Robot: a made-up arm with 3 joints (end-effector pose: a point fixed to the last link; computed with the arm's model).
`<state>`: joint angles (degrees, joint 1 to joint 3).
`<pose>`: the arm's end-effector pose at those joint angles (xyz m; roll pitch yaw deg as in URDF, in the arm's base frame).
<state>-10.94 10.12 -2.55</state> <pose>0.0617 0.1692 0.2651 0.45 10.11 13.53</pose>
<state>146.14 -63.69 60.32</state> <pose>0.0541 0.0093 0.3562 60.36 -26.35 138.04</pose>
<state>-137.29 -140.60 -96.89</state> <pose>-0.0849 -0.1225 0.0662 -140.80 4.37 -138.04</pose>
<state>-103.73 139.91 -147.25</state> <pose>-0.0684 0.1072 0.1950 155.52 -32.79 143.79</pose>
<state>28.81 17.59 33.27</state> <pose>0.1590 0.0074 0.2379 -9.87 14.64 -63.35</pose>
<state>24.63 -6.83 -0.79</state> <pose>0.1258 0.1090 0.2973 -0.09 -6.83 -23.83</pose>
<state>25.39 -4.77 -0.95</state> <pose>0.1305 0.1061 0.2938 -0.08 -4.77 -24.44</pose>
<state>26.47 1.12 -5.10</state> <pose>0.1383 0.1081 0.2831 0.10 1.12 -21.37</pose>
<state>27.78 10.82 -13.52</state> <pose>0.1455 0.1158 0.2672 2.56 10.52 -14.02</pose>
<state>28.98 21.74 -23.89</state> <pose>0.1475 0.1259 0.2541 9.17 19.80 -3.49</pose>
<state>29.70 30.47 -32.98</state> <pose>0.1451 0.1342 0.2488 17.76 25.17 7.28</pose>
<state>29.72 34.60 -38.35</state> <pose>0.1412 0.1393 0.2491 23.17 26.44 14.15</pose>
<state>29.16 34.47 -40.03</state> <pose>0.1373 0.1427 0.2514 23.82 25.68 16.38</pose>
